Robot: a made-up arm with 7 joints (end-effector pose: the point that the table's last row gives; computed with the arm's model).
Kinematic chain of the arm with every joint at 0, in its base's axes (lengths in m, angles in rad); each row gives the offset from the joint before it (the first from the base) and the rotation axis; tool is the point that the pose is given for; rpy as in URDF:
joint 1: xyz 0 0 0.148 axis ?
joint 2: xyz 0 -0.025 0.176 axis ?
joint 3: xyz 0 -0.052 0.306 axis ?
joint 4: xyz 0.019 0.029 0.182 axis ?
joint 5: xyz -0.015 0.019 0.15 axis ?
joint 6: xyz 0 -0.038 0.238 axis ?
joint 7: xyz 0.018 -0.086 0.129 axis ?
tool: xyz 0 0 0 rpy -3.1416 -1.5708 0
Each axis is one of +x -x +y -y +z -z.
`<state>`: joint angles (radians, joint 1 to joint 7).
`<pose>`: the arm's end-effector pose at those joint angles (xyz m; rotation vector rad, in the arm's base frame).
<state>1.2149 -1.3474 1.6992 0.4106 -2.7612 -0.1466 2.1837</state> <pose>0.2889 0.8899 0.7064 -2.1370 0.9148 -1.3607</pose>
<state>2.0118 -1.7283 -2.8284 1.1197 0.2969 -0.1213 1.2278</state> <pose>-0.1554 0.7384 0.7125 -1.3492 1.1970 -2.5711</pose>
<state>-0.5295 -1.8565 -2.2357 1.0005 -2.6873 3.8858 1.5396</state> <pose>0.4767 -0.6249 0.1234 -2.0689 0.9330 2.0263</pose>
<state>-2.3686 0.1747 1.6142 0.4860 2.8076 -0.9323 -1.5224</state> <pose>0.3119 0.2055 1.1983 0.3111 -2.2876 -1.1852</pose>
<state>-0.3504 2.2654 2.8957 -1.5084 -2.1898 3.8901 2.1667</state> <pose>-0.4686 -0.0422 0.2935 1.8804 -2.1057 0.6025</pose>
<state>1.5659 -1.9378 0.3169 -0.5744 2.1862 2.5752 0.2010</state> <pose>0.0403 0.7641 0.0721 -1.3384 1.7047 0.0655</pose>
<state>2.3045 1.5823 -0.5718 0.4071 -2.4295 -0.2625 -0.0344</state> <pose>0.7039 -0.7242 0.4524 -2.9522 0.8237 -0.1437</pose>
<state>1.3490 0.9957 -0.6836 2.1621 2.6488 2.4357 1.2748</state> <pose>0.1000 -0.0809 0.6267 0.6366 2.4037 1.1468</pose>
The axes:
joint 1: +z
joint 2: -y
joint 3: +z
joint 4: +y
joint 5: +z
joint 6: -y
joint 7: +x

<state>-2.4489 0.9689 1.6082 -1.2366 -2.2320 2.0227 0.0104</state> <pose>0.1915 0.6875 0.4723 -1.4993 0.3049 0.3347</pose>
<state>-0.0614 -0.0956 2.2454 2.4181 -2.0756 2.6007 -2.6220</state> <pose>-0.2752 0.0400 0.6808 2.4580 1.2812 -1.3851</pose>
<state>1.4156 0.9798 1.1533 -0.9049 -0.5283 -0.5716 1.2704</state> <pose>0.3422 -0.7449 0.7156 -0.4221 -0.5926 0.2507</pose>
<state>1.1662 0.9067 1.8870 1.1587 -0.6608 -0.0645 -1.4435</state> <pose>-0.6078 -0.4444 0.7278 -1.2188 1.3473 1.3128</pose>
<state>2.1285 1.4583 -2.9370 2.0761 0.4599 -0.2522 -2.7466</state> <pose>0.2175 -0.1169 -0.0770 -0.7125 -0.5801 -0.9556</pose>
